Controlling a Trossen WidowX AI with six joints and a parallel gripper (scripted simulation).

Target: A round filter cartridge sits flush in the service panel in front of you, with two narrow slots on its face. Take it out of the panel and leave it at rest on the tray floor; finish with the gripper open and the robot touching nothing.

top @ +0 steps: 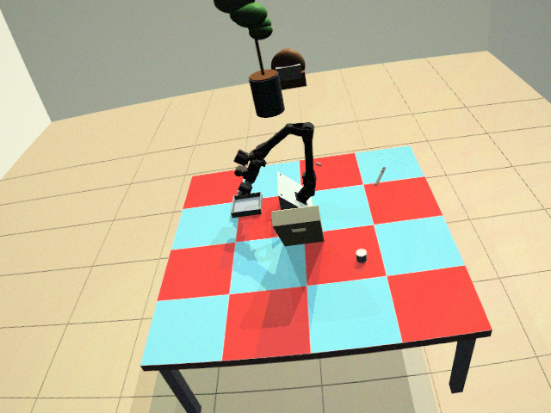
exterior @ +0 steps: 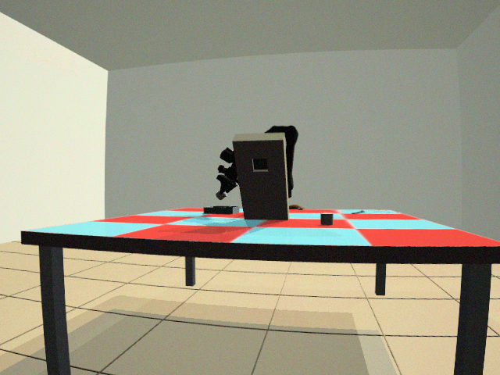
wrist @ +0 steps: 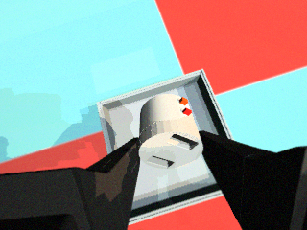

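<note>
The round filter cartridge lies right at my gripper tip. The rest, counted from my gripper tip: grey tray: 90 mm below; beige service panel: 430 mm ahead, 240 mm to the left, 60 mm above.
</note>
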